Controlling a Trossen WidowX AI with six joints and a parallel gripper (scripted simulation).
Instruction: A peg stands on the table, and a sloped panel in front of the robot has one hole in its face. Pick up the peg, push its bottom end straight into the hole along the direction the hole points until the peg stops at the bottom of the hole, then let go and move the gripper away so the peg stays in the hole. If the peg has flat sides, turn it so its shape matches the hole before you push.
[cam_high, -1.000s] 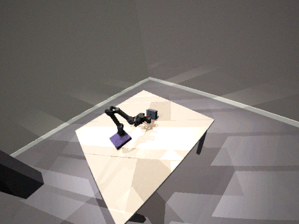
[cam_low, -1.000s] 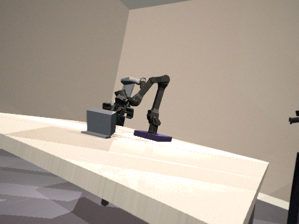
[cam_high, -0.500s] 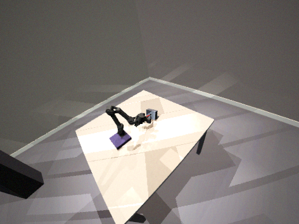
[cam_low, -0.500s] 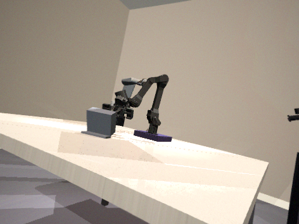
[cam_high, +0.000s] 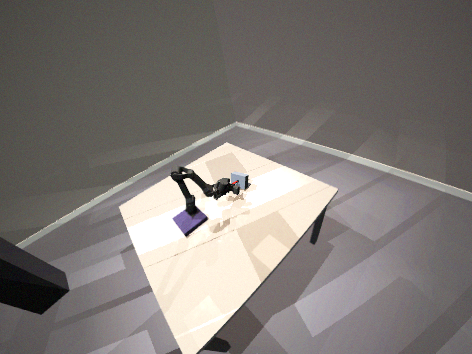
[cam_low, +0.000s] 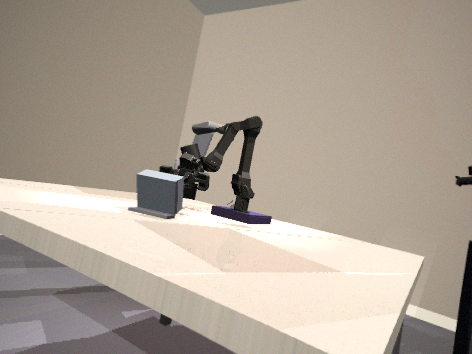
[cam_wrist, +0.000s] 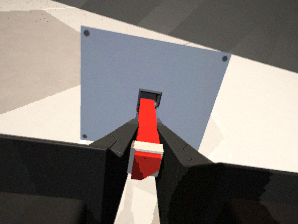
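Now: gripper tip 20 mm past the red peg and 10 mm below it. Round my gripper tip: sloped panel 70 mm ahead, 30 mm below, 10 mm to the left.
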